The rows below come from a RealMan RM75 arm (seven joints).
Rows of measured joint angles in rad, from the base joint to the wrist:
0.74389, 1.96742, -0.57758, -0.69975, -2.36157, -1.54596, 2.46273
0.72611, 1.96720, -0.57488, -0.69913, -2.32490, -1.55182, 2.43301
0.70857, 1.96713, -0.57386, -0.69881, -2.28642, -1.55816, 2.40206
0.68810, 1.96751, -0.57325, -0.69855, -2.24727, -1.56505, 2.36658
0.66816, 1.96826, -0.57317, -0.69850, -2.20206, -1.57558, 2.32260
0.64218, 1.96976, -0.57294, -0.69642, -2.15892, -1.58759, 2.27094
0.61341, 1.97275, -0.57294, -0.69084, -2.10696, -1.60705, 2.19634
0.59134, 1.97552, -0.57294, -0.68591, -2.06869, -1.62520, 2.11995
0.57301, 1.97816, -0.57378, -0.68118, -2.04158, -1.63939, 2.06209
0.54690, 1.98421, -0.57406, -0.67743, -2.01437, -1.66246, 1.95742
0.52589, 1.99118, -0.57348, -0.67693, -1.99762, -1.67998, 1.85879
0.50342, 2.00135, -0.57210, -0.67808, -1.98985, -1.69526, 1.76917
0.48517, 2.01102, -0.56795, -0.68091, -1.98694, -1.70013, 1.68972
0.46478, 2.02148, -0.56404, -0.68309, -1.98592, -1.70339, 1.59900
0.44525, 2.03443, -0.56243, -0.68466, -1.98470, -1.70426, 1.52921
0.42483, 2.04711, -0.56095, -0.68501, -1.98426, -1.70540, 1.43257
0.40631, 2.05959, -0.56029, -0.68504, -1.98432, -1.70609, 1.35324
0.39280, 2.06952, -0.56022, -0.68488, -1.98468, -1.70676, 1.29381
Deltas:
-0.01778, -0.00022, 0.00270, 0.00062, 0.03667, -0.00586, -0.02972
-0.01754, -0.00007, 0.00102, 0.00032, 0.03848, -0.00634, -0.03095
-0.02047, 0.00038, 0.00061, 0.00026, 0.03915, -0.00689, -0.03548
-0.01994, 0.00075, 0.00008, 0.00005, 0.04521, -0.01053, -0.04398
-0.02598, 0.00150, 0.00023, 0.00208, 0.04314, -0.01201, -0.05166
-0.02877, 0.00299, 0.00000, 0.00558, 0.05196, -0.01946, -0.07460
-0.02207, 0.00277, 0.00000, 0.00493, 0.03827, -0.01815, -0.07639
-0.01833, 0.00264, -0.00084, 0.00473, 0.02711, -0.01419, -0.05786
-0.02611, 0.00605, -0.00028, 0.00375, 0.02721, -0.02307, -0.10467
-0.02101, 0.00697, 0.00058, 0.00050, 0.01675, -0.01752, -0.09863
-0.02247, 0.01017, 0.00138, -0.00115, 0.00777, -0.01528, -0.08962
-0.01825, 0.00967, 0.00415, -0.00283, 0.00291, -0.00487, -0.07945
-0.02039, 0.01046, 0.00391, -0.00218, 0.00102, -0.00326, -0.09072
-0.01953, 0.01295, 0.00161, -0.00157, 0.00122, -0.00087, -0.06979
-0.02042, 0.01268, 0.00148, -0.00035, 0.00044, -0.00114, -0.09664
-0.01852, 0.01248, 0.00066, -0.00003, -0.00006, -0.00069, -0.07933
-0.01351, 0.00993, 0.00007, 0.00016, -0.00036, -0.00067, -0.05943

